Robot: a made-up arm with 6 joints.
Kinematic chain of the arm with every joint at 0, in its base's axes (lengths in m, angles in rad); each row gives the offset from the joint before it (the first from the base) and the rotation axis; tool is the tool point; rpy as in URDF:
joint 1: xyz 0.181 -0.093 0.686 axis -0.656 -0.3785 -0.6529
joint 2: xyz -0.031 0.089 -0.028 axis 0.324 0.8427 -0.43
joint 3: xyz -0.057 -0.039 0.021 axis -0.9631 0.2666 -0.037
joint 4: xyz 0 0.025 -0.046 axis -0.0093 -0.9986 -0.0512
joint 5: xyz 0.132 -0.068 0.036 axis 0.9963 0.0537 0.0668
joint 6: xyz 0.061 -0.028 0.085 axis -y
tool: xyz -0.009 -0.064 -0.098 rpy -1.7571 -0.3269 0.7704
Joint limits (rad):
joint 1: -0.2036..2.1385
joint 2: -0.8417..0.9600
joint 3: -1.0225..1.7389
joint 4: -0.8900..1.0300
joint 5: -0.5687..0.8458
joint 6: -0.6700..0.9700
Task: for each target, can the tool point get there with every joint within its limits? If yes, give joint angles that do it. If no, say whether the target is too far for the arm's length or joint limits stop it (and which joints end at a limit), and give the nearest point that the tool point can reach.
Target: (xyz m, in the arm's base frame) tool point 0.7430 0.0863 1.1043
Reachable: no: too far | nearest point 0.4126 -0.0646 0.8141 | short by 0.465 m
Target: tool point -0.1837 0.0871 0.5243
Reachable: no: joint limits stop it (at a limit: joint 1, joint 2, joint 4, joint 5, joint 6) | nearest point -0.0932 -0.0270 0.5981 | short by 0.163 m
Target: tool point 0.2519 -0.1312 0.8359
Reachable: yes | joints 1.2079 0.0586 0.8697 0.4358 0.5780 0.7009
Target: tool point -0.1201 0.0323 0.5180
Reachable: no: joint limits stop it (at a limit: joint 1, joint 2, joint 4, joint 5) | nearest point -0.0785 -0.0356 0.5724 | short by 0.096 m
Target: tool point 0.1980 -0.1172 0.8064
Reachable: yes | joints 1.2083 0.4779 0.6551 0.8110 0.3726 0.2237
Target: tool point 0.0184 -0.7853 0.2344
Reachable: no: too far | nearest point 0.1359 -0.3665 0.4760 | short by 0.498 m
